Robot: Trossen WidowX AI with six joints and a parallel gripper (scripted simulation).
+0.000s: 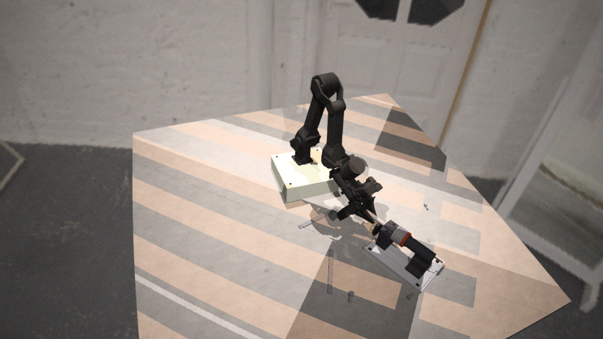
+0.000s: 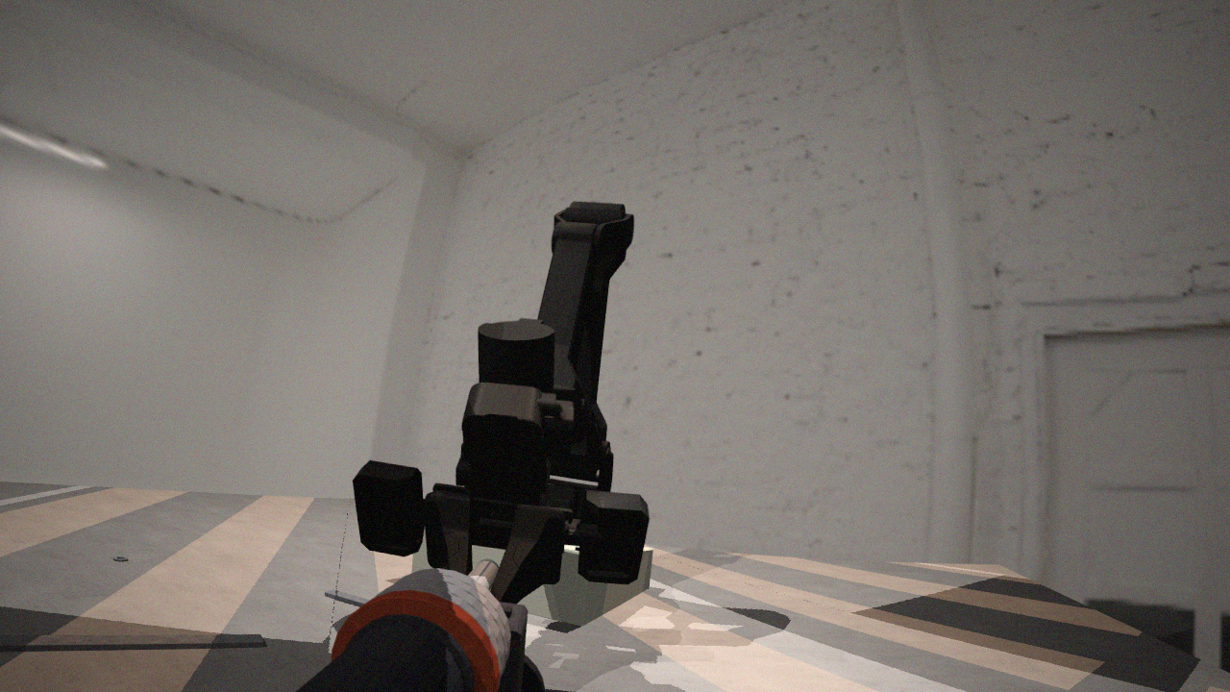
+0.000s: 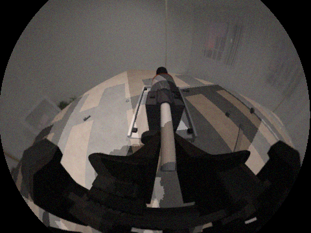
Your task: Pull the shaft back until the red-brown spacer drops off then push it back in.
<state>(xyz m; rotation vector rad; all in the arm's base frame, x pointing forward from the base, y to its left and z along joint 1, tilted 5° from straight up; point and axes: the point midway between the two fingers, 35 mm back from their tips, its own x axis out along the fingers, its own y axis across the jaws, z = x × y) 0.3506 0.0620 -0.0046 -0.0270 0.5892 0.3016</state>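
Right now my gripper tip is 40 mm short of the pale shaft, 20 mm below it and 10 mm to the right of it. Round my gripper tip: red-brown spacer 110 mm ahead, 30 mm to the left, 20 mm above.
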